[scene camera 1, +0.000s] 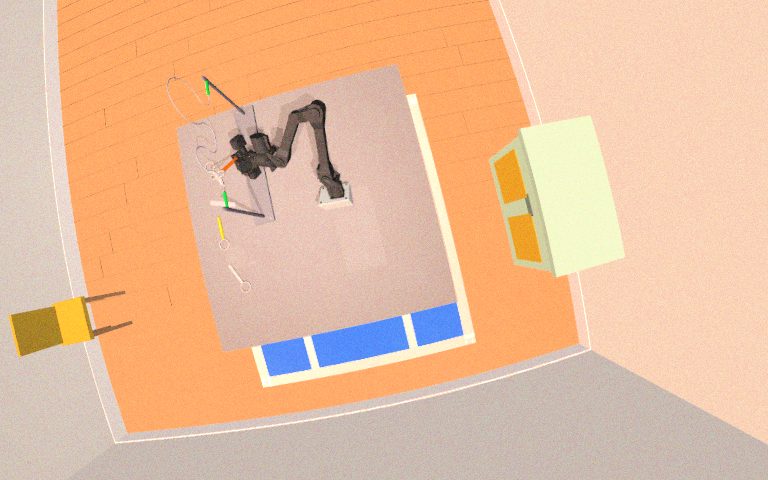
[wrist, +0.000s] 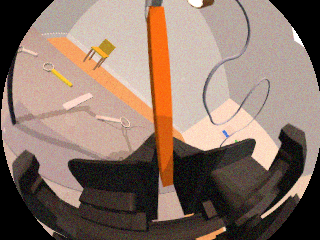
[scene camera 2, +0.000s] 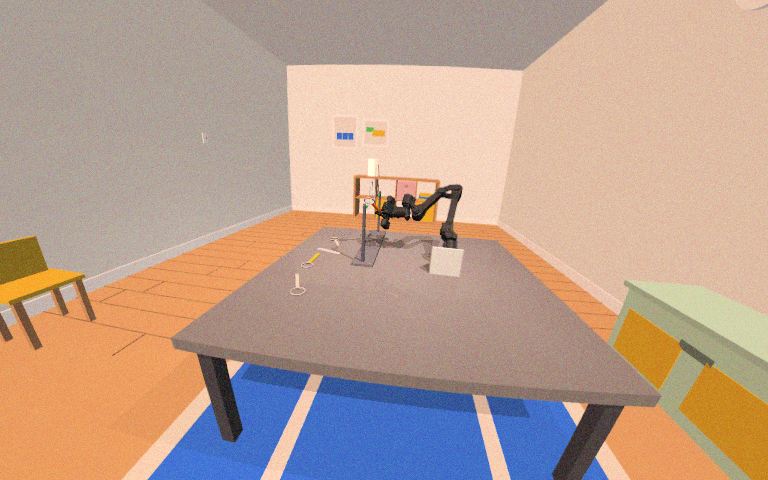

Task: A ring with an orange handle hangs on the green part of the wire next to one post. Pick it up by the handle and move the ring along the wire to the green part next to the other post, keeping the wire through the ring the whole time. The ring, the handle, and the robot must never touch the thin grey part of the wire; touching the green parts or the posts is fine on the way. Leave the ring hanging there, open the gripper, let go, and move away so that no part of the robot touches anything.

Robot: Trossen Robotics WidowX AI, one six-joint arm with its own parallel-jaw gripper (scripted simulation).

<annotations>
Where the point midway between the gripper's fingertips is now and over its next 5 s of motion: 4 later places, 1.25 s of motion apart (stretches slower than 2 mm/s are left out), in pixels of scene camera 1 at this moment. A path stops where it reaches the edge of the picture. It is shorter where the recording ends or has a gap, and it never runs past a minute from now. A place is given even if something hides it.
My gripper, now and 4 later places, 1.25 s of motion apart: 231, 156; 244, 183; 247, 196; 250, 200; 257, 198
</annotations>
